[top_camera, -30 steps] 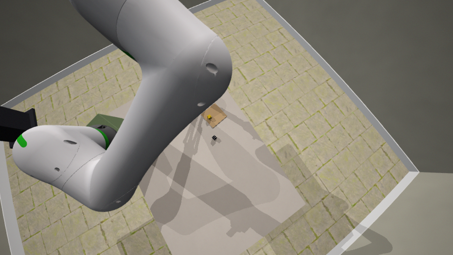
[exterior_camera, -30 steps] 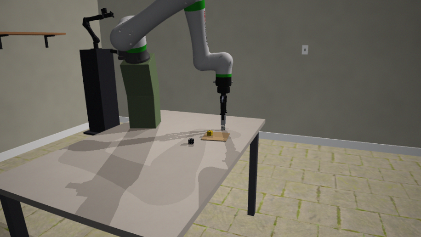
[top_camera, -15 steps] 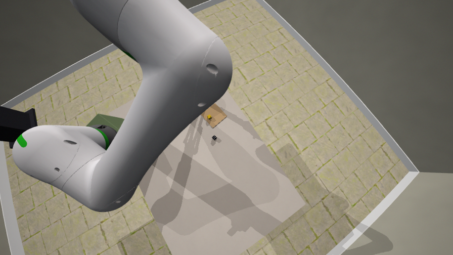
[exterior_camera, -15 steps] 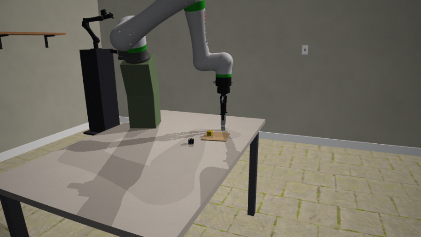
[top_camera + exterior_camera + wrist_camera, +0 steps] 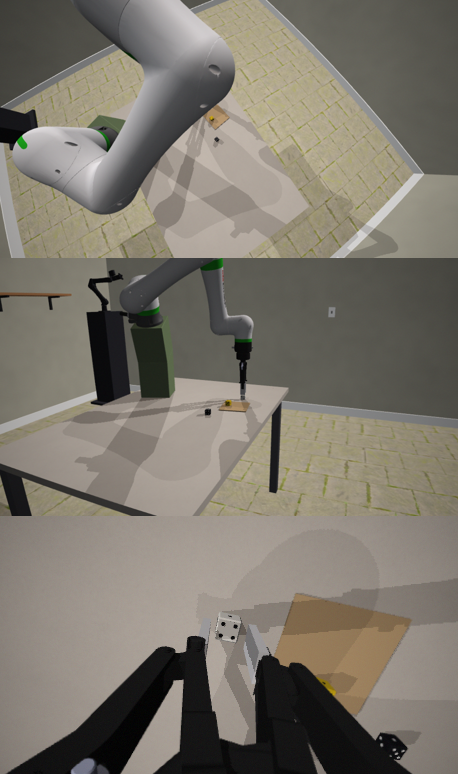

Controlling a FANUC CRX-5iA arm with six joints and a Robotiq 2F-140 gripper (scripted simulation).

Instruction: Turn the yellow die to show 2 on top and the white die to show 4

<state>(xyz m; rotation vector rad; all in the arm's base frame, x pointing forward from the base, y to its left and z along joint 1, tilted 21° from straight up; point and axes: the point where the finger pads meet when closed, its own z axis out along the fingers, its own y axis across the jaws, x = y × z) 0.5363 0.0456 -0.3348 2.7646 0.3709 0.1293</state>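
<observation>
The white die is 50 mm below my hand. Also, from my hand: tan mat 140 mm to the right, 60 mm below; then black die 290 mm to the right, 80 mm behind, 50 mm below; then yellow die 140 mm to the right, 50 mm below, 30 mm behind.
</observation>
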